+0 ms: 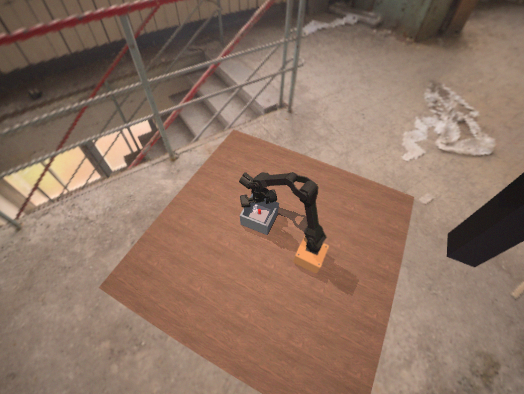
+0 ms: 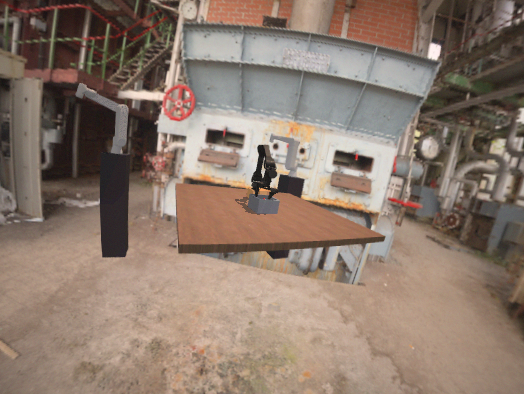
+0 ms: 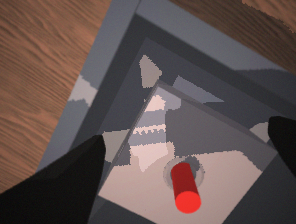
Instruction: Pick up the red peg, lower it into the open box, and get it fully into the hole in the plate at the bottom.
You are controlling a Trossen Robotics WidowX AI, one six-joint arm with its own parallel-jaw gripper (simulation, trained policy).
Observation:
I see my gripper, a red peg, a grey box and a plate.

